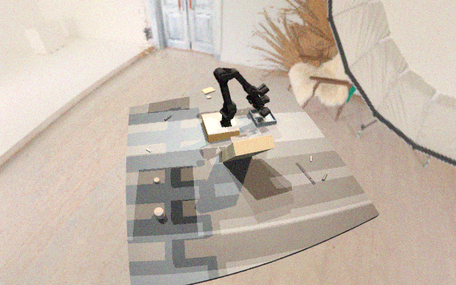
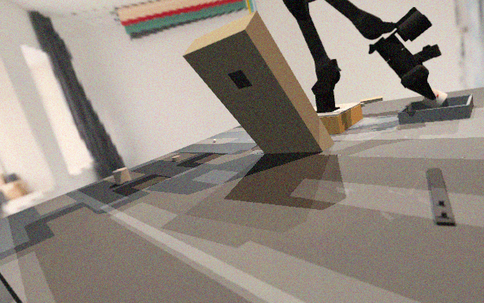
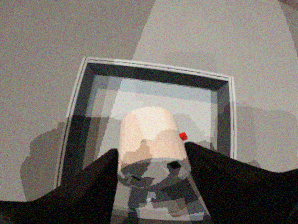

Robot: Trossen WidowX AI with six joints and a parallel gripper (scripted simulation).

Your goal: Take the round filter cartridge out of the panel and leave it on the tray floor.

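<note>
Now: gripper tip right at the grey filter cartridge. From my gripper tip the other things lie so: tan service panel 390 mm ahead, 250 mm to the right, 110 mm above; then tray 40 mm below.
</note>
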